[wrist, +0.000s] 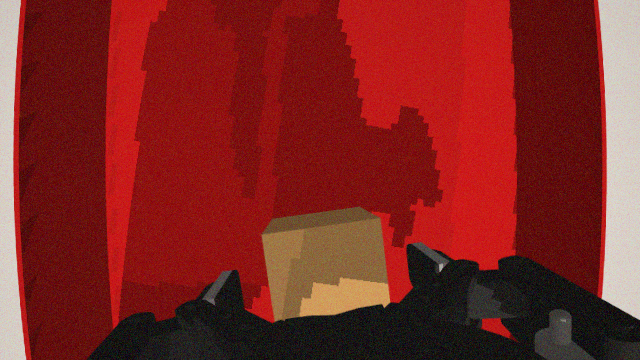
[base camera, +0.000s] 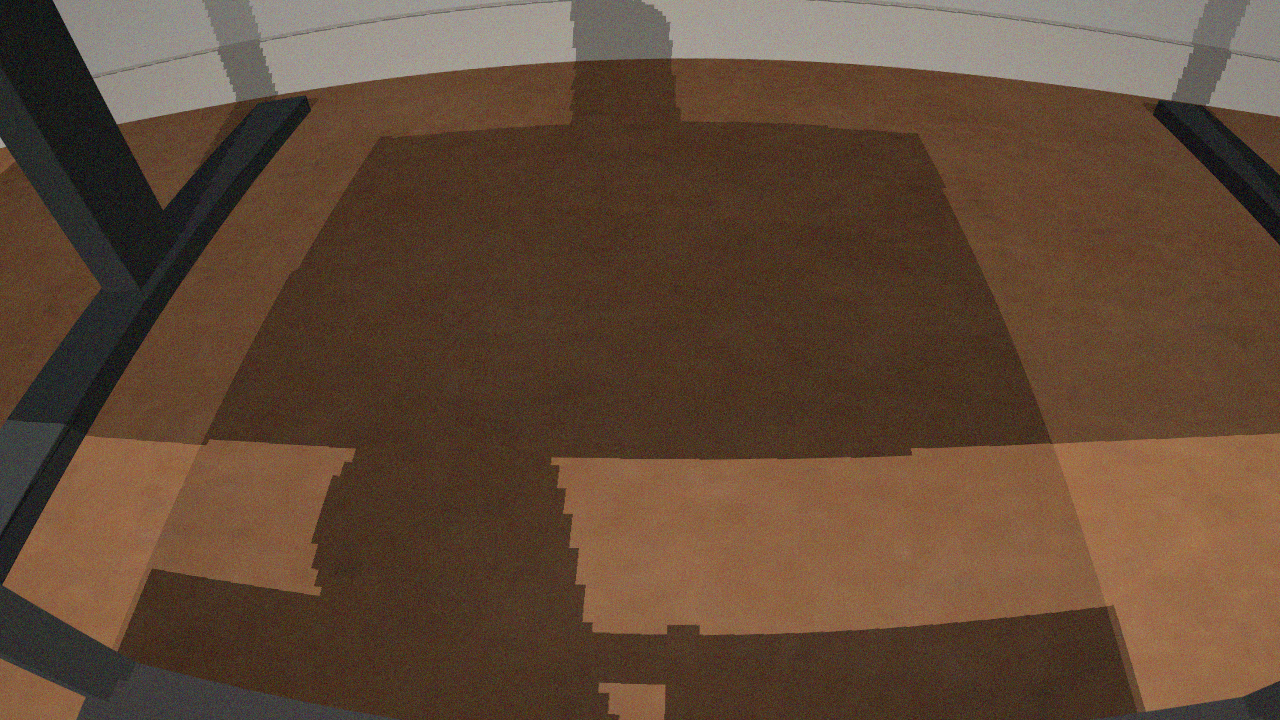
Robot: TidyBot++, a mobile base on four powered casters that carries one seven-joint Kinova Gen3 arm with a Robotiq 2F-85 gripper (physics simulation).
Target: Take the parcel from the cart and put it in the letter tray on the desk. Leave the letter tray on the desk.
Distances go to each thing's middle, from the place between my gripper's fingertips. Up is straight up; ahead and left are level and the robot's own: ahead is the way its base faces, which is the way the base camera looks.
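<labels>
Red letter tray [wrist: 151,151]: 10 mm to the left of my hand, 20 mm ahead of it, 10 mm above it. Tan cardboard parcel [wrist: 325,263]: right at my hand.
</labels>
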